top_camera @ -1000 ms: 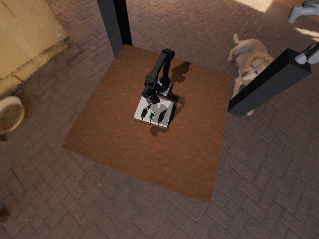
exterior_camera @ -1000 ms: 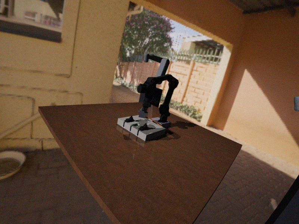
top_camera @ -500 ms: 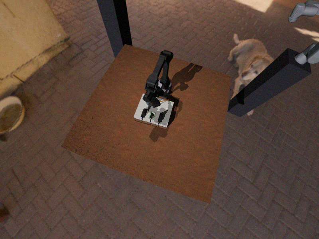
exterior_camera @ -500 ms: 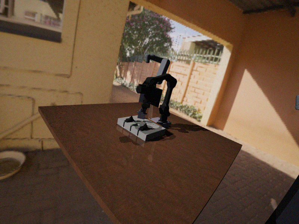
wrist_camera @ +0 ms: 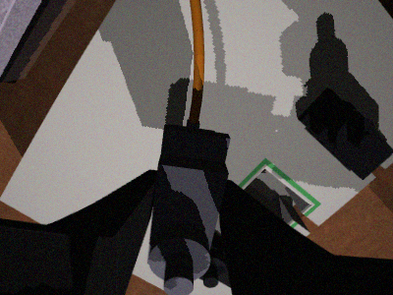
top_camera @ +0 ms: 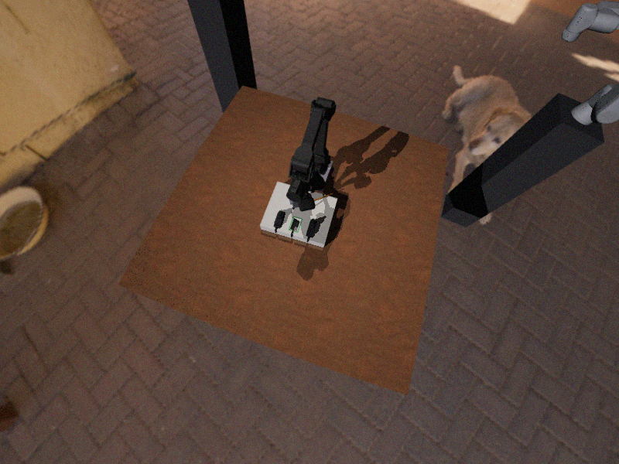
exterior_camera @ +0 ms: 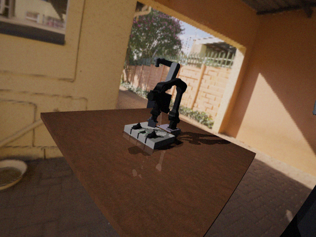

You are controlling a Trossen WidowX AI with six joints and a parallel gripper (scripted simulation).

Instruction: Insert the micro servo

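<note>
Now: the grey deck 10 mm behind my gripper tip and 100 mm below it.
</note>
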